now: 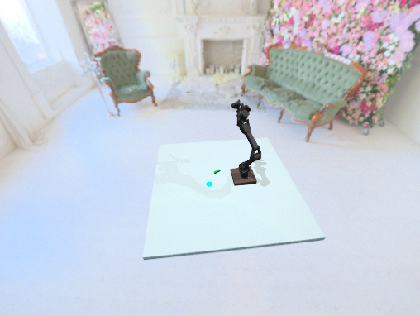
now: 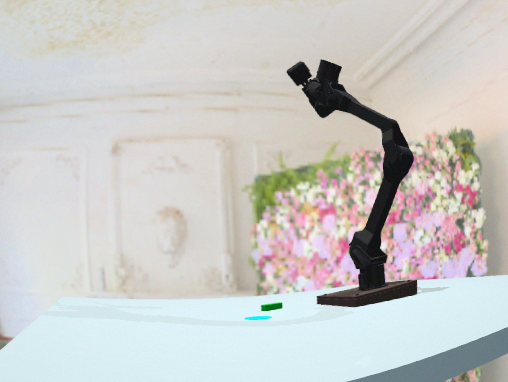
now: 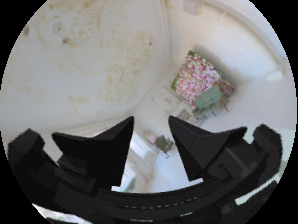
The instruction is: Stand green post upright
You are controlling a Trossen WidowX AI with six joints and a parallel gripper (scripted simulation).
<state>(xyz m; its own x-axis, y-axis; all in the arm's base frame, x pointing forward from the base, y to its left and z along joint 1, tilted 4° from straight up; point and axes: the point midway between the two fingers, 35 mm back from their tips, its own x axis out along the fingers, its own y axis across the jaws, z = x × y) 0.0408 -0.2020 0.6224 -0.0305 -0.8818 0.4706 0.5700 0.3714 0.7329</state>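
Right now the green post is 660 mm below my gripper tip, 180 mm ahead of it and 170 mm to the left of it. Round my gripper tip: cyan circle 670 mm below, 330 mm to the left, 240 mm ahead.
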